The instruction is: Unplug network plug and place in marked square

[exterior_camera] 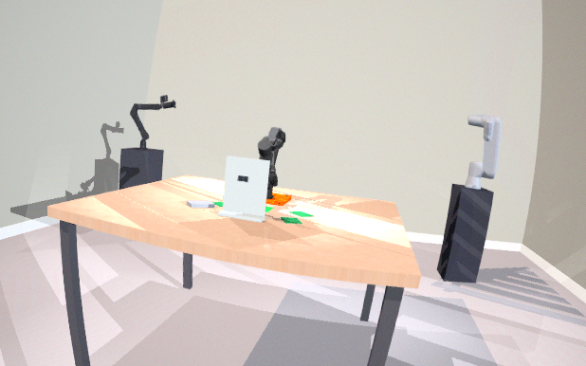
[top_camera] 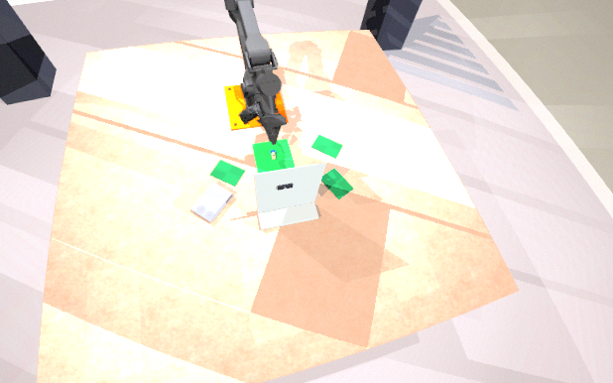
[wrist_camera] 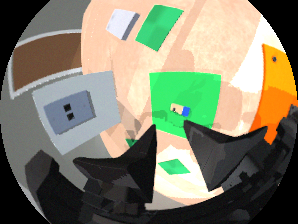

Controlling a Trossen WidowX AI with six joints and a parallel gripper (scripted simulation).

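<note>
Now: gripper tip 1 cm short of the blue network plug and 5 cm above it. The rest, counted from my gripper tip: flat grey card (13 cm ahead, 21 cm to the right, 5 cm below); grey panel (21 cm ahead, 1 cm to the right, 4 cm above).
</note>
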